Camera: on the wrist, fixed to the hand. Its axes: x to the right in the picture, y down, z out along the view.
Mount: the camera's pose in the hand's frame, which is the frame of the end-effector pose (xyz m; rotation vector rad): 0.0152 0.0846 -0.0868 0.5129 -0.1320 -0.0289
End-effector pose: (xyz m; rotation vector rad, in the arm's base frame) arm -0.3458 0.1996 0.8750 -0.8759 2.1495 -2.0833
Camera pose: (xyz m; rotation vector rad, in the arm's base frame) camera -0.4240 0.2686 0.8114 -0.9409 1.4368 -2.3442
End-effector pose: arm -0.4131 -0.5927 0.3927 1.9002 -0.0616 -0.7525
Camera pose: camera -0.3311 -0.5664 0.4793 2.3335 -0.3380 -0.9462
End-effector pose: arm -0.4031 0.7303 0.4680 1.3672 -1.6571 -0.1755
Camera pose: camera -0.3977 0.7862 0.5765 1.7899 -1.8719 0.1596
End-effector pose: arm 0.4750 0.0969 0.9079 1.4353 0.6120 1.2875
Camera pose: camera 0.3771 0.1158 0.9784 1.9023 0.9129 1.0419
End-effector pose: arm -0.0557 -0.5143 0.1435 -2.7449 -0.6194 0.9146
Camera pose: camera 0.0358 -0.5869 0.1792 -2.2295 -0.3753 1.0783
